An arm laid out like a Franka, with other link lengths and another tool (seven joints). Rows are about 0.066 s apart.
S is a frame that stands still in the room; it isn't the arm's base.
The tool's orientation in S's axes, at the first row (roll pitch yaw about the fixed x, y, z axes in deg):
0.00, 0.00, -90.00
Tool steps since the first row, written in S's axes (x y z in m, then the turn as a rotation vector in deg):
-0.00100, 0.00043, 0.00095, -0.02, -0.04, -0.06
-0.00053, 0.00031, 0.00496, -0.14, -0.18, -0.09
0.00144, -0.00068, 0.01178, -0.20, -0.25, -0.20
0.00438, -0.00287, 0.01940, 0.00, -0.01, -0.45
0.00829, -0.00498, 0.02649, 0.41, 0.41, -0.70
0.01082, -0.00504, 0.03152, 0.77, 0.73, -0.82
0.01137, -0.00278, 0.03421, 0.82, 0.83, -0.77
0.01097, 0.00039, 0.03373, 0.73, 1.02, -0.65
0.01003, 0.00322, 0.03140, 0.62, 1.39, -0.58
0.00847, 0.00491, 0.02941, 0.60, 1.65, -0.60
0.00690, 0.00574, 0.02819, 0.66, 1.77, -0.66
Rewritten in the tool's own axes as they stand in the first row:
-0.00043, -0.00100, 0.00095, 0.04, -0.02, -0.06
-0.00031, -0.00053, 0.00496, 0.18, -0.14, -0.09
0.00068, 0.00144, 0.01178, 0.25, -0.20, -0.20
0.00287, 0.00438, 0.01940, 0.01, 0.00, -0.45
0.00498, 0.00829, 0.02649, -0.41, 0.41, -0.70
0.00504, 0.01082, 0.03152, -0.73, 0.77, -0.82
0.00278, 0.01137, 0.03421, -0.83, 0.82, -0.77
-0.00039, 0.01097, 0.03373, -1.02, 0.73, -0.65
-0.00322, 0.01003, 0.03140, -1.39, 0.62, -0.58
-0.00491, 0.00847, 0.02941, -1.65, 0.60, -0.60
-0.00574, 0.00690, 0.02819, -1.77, 0.66, -0.66

